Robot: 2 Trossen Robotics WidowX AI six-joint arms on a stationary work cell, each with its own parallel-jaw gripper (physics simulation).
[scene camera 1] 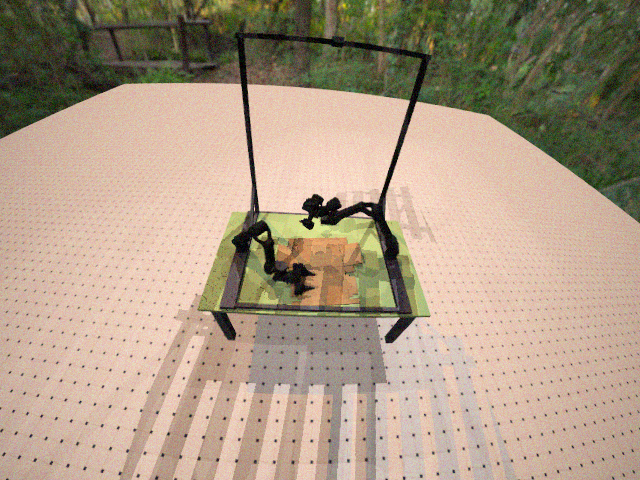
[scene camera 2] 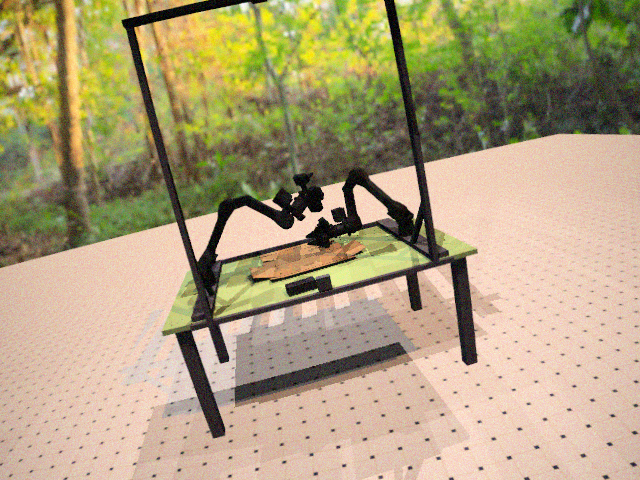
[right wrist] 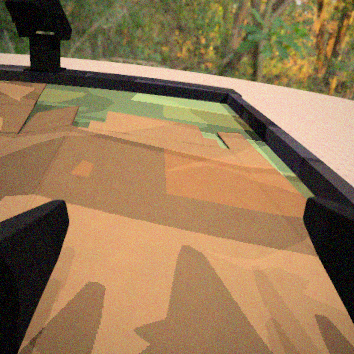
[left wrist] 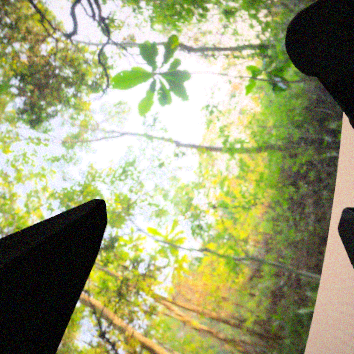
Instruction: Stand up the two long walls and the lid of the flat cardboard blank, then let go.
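The cardboard blank lies on the table, its panels spread out and looking flat. I see no wall or lid clearly upright; slight tilts are hard to judge under the patchy shadows. My right gripper is open and empty, low over the blank's lower left part in scene camera 1. A broad panel fills the space beneath its fingers in the right wrist view. My left gripper is open and empty, high above the table and away from the blank. The blank does not show in the left wrist view.
The green table has dark rails around the work area and a tall black frame over it. A black block sits by the near rail in scene camera 2. A black box on a post rises beyond the blank.
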